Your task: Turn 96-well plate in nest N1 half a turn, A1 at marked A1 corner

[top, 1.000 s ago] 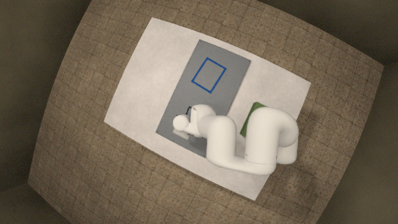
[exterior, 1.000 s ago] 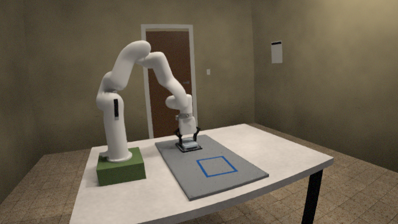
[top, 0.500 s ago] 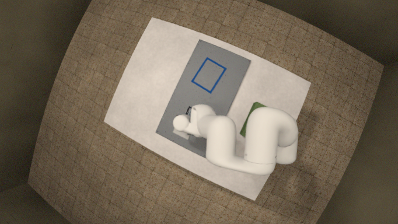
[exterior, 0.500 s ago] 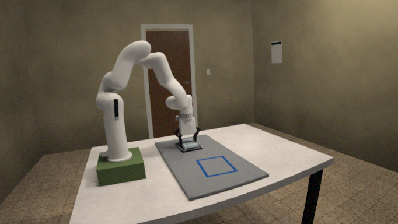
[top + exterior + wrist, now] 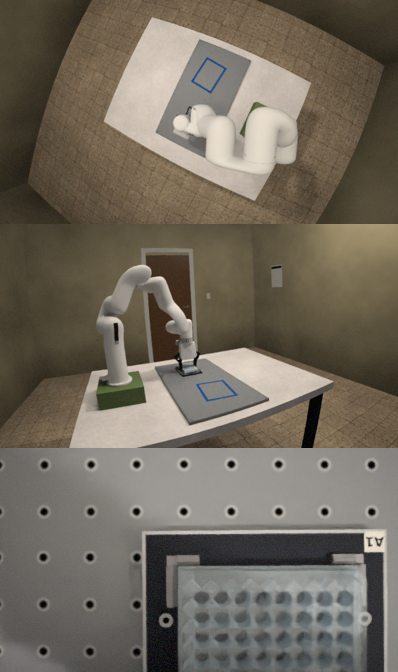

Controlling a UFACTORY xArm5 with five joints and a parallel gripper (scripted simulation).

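Right now the 96-well plate is 10 mm below my hand. The rest, counted from my hand: plate nest (30 mm below).
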